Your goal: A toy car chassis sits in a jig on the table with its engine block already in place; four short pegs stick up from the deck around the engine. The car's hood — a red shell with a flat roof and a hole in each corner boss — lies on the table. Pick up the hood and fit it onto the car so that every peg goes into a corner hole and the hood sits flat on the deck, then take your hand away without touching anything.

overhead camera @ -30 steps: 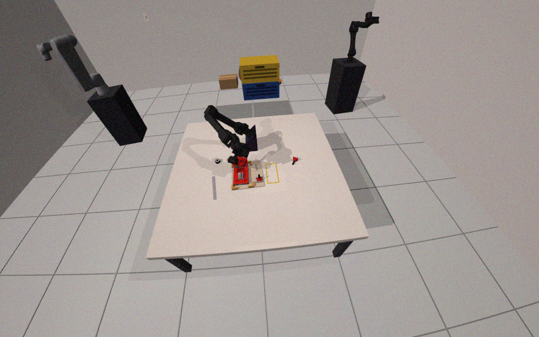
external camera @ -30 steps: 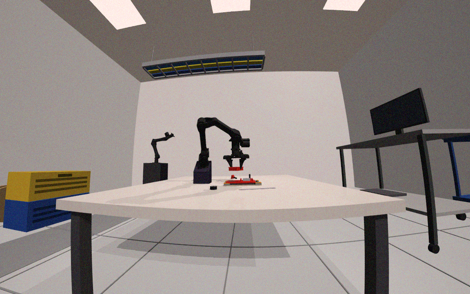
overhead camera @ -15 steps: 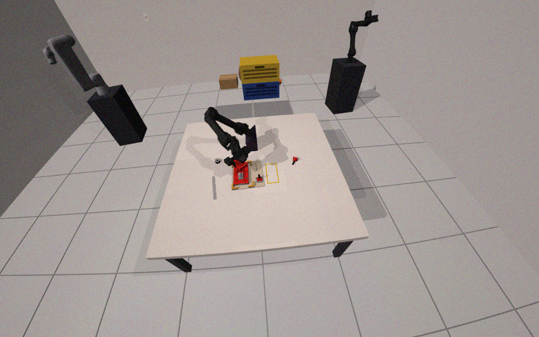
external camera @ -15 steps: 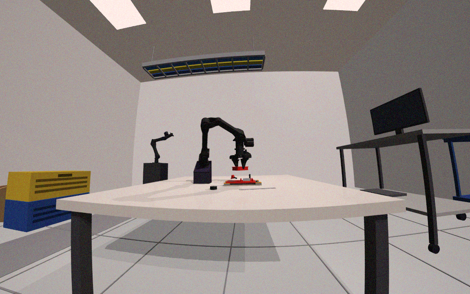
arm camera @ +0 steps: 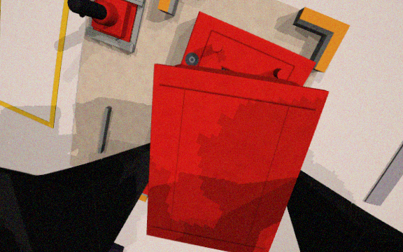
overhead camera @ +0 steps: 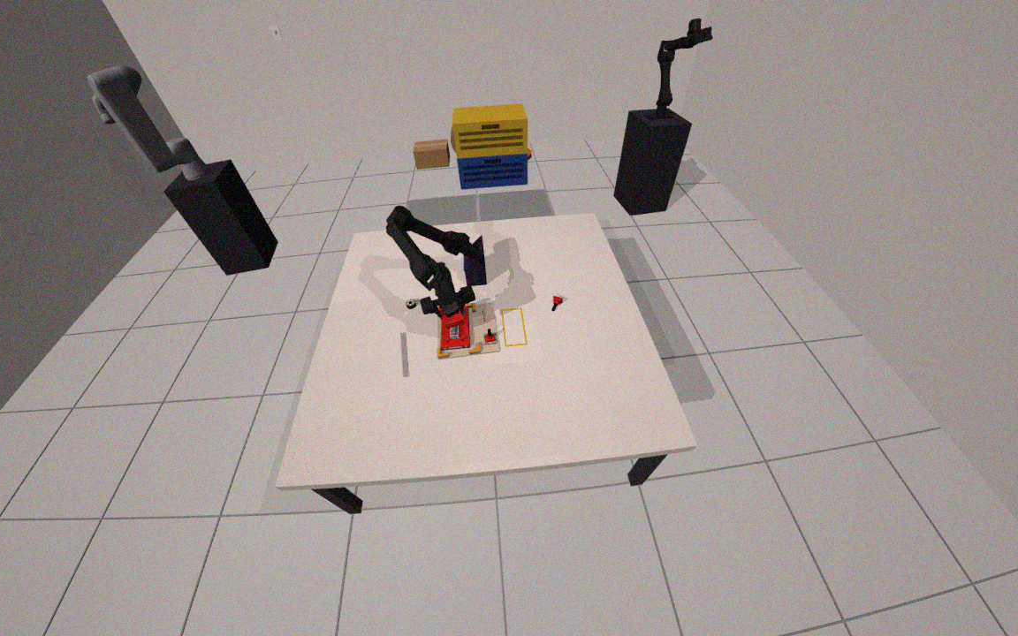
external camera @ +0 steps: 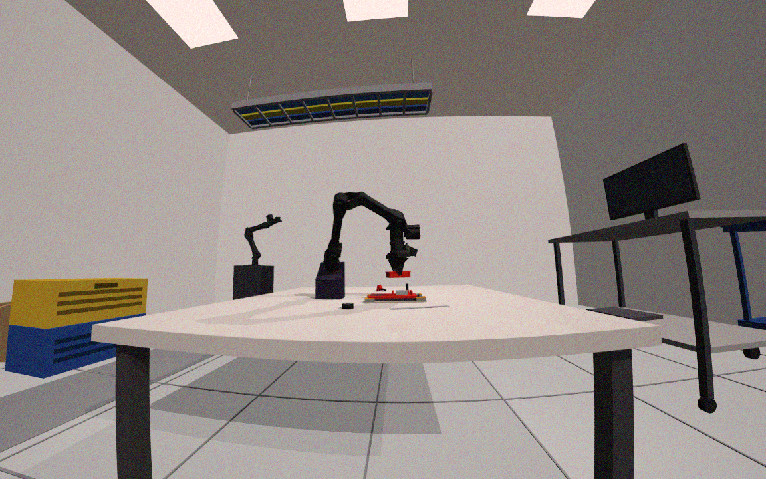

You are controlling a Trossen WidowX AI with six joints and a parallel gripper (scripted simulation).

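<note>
Now: gripper tip 9 cm above the grey engine block and 2 cm short of it. From my gripper tip the other things lie so: red hood (1 cm above); then small black wheel (20 cm behind, 17 cm to the right, 10 cm below).
</note>
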